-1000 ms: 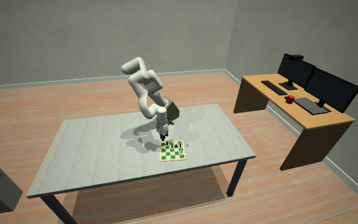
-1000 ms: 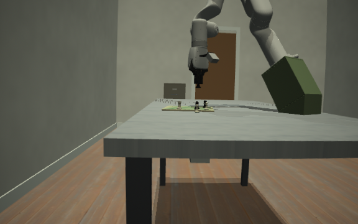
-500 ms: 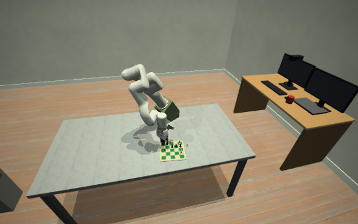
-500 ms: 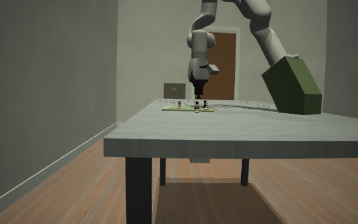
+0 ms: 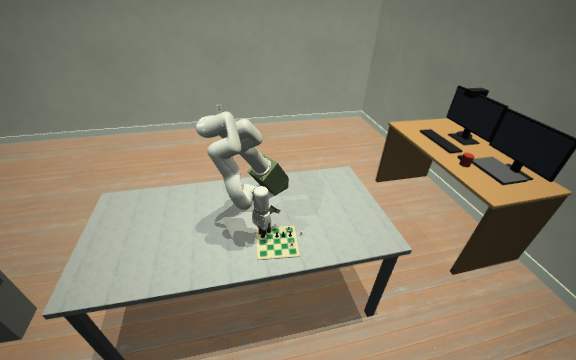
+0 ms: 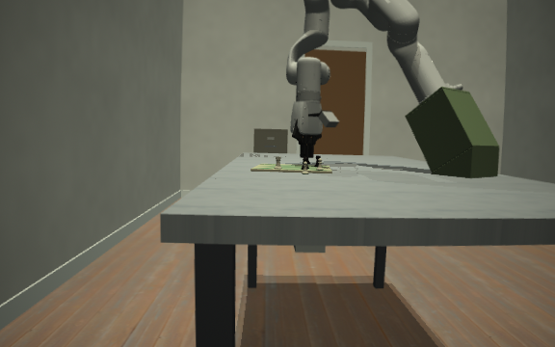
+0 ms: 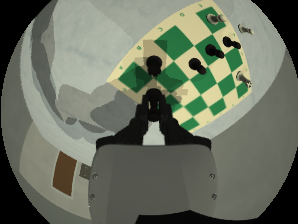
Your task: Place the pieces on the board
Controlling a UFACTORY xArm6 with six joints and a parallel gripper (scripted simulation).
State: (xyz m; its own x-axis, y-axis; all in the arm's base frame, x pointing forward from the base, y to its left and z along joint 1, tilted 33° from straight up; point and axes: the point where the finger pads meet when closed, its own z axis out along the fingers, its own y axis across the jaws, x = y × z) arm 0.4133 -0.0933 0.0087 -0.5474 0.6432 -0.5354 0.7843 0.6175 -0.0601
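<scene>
Right now my hand is 1 cm above the black queen. Round my hand: chessboard 7 cm to the left, 5 cm below, 5 cm ahead; white rook 14 cm to the left, 10 cm ahead, 3 cm below.
</scene>
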